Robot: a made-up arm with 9 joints.
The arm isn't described. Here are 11 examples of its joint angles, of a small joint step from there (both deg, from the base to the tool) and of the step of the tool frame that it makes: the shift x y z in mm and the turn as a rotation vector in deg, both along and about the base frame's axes.
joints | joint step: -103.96 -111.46 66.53 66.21 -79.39 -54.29 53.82 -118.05 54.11 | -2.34 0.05 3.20 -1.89 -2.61 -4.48 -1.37 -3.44 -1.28
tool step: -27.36 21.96 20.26 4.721 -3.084 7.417
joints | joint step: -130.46 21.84 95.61 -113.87 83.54 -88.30 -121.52 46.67 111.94 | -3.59 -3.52 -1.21 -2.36 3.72 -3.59 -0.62 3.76 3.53
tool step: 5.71 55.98 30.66 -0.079 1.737 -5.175
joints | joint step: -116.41 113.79 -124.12 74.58 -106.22 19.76 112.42 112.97 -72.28 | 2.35 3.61 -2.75 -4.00 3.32 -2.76 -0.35 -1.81 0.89
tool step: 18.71 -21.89 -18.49 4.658 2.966 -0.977
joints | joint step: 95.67 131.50 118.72 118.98 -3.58 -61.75 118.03 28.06 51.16 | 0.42 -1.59 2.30 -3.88 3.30 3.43 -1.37 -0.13 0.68
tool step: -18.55 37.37 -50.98 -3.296 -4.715 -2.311
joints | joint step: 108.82 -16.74 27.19 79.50 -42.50 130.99 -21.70 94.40 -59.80 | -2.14 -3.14 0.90 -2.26 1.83 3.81 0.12 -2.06 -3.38
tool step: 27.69 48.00 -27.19 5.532 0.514 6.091
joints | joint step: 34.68 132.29 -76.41 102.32 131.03 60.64 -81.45 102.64 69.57 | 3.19 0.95 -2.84 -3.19 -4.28 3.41 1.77 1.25 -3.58
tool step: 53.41 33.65 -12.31 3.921 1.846 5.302
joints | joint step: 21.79 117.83 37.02 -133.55 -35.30 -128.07 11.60 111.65 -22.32 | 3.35 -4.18 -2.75 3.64 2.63 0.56 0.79 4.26 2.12
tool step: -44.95 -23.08 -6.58 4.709 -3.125 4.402
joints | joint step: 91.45 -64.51 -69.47 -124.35 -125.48 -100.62 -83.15 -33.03 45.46 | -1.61 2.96 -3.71 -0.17 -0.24 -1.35 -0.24 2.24 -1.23
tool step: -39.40 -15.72 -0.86 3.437 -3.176 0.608
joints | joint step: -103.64 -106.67 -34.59 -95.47 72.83 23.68 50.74 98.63 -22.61 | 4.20 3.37 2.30 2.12 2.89 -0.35 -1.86 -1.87 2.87
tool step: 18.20 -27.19 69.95 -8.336 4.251 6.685
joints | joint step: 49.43 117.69 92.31 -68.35 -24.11 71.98 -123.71 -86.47 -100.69 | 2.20 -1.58 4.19 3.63 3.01 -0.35 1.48 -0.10 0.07
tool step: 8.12 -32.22 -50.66 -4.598 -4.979 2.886
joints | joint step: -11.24 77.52 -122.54 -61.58 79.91 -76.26 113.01 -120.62 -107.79 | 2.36 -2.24 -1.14 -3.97 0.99 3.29 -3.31 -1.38 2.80
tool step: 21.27 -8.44 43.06 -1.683 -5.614 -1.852
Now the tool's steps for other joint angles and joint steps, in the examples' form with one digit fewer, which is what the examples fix.
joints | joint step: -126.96 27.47 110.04 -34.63 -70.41 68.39 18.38 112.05 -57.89 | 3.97 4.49 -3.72 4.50 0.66 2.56 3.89 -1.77 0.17
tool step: -17.6 0.1 69.4 -5.22 2.41 -1.62
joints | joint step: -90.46 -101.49 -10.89 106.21 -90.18 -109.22 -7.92 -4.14 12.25 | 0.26 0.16 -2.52 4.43 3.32 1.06 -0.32 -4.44 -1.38
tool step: -1.8 53.2 37.1 -6.34 0.91 -0.57
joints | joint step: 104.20 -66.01 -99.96 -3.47 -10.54 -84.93 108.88 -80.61 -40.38 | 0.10 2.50 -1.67 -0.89 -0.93 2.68 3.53 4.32 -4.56
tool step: -52.7 40.4 -7.4 -7.86 -10.90 1.27
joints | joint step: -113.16 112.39 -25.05 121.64 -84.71 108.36 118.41 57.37 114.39 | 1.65 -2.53 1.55 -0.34 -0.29 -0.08 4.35 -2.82 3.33
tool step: 37.2 -51.0 -13.8 -5.10 3.05 -9.18
